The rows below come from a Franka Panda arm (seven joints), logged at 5 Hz.
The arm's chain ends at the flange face. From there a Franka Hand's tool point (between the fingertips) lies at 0.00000 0.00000 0.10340 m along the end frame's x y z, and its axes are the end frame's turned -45 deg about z.
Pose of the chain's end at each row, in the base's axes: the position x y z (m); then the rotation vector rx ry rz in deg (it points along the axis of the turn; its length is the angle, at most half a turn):
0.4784 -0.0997 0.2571 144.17 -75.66 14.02
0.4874 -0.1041 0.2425 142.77 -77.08 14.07
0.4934 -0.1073 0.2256 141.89 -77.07 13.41
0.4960 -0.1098 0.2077 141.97 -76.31 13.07
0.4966 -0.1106 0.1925 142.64 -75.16 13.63
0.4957 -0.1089 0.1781 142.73 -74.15 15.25
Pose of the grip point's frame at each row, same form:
0.4801 -0.1338 0.1595 160.22 -14.55 3.79
0.4883 -0.1391 0.1452 159.50 -16.38 3.56
0.4928 -0.1432 0.1286 158.87 -16.72 2.56
0.4950 -0.1460 0.1108 158.75 -16.01 2.09
0.4966 -0.1470 0.0957 158.80 -14.69 2.65
0.4975 -0.1465 0.0818 158.19 -13.71 4.00

